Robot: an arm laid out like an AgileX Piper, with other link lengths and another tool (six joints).
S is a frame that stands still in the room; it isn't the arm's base.
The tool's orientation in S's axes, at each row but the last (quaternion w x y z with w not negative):
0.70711, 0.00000, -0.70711, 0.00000
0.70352, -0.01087, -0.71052, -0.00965
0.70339, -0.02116, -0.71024, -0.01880
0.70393, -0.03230, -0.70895, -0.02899
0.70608, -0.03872, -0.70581, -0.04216
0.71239, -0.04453, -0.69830, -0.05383
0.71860, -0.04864, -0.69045, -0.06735
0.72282, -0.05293, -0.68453, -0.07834
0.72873, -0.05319, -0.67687, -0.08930
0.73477, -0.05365, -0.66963, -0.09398
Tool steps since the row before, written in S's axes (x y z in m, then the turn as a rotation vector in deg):
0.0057, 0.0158, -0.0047, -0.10, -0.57, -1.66
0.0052, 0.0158, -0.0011, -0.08, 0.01, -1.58
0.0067, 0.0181, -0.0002, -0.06, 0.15, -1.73
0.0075, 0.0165, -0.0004, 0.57, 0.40, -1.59
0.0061, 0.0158, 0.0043, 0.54, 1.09, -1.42
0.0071, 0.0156, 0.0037, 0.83, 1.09, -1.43
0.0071, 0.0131, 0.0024, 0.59, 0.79, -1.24
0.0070, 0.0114, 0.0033, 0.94, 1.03, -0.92
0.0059, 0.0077, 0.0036, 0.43, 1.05, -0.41
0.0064, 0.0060, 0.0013, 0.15, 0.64, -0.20
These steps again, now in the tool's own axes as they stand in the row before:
-0.0047, 0.0158, -0.0057, -1.66, -0.57, 0.10
-0.0011, 0.0159, -0.0047, -1.58, 0.01, 0.10
-0.0002, 0.0185, -0.0057, -1.73, 0.15, 0.09
-0.0004, 0.0171, -0.0060, -1.59, 0.45, -0.52
0.0042, 0.0164, -0.0043, -1.43, 1.14, -0.41
0.0036, 0.0165, -0.0048, -1.43, 1.18, -0.70
0.0023, 0.0141, -0.0048, -1.24, 0.85, -0.50
0.0032, 0.0126, -0.0046, -0.91, 1.16, -0.79
0.0035, 0.0089, -0.0040, -0.44, 1.10, -0.24
0.0014, 0.0073, -0.0049, -0.23, 0.65, -0.03

